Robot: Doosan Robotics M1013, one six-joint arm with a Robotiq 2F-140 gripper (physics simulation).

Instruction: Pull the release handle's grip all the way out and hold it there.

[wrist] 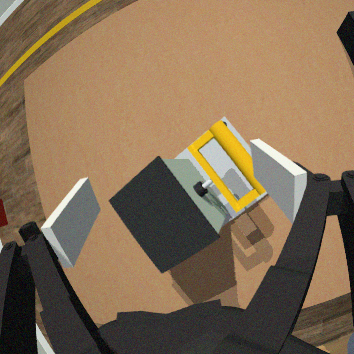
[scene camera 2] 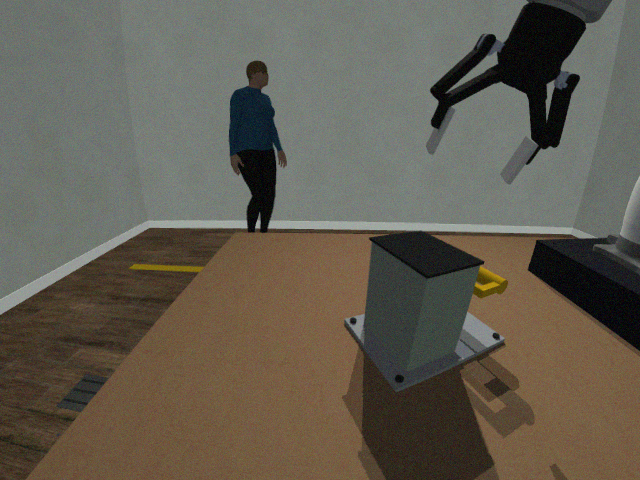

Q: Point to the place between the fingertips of my gripper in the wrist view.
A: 170, 176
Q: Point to a base plate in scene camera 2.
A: At 476, 337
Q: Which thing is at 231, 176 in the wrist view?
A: A base plate.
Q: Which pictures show my gripper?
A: The wrist view and scene camera 2: all of them.
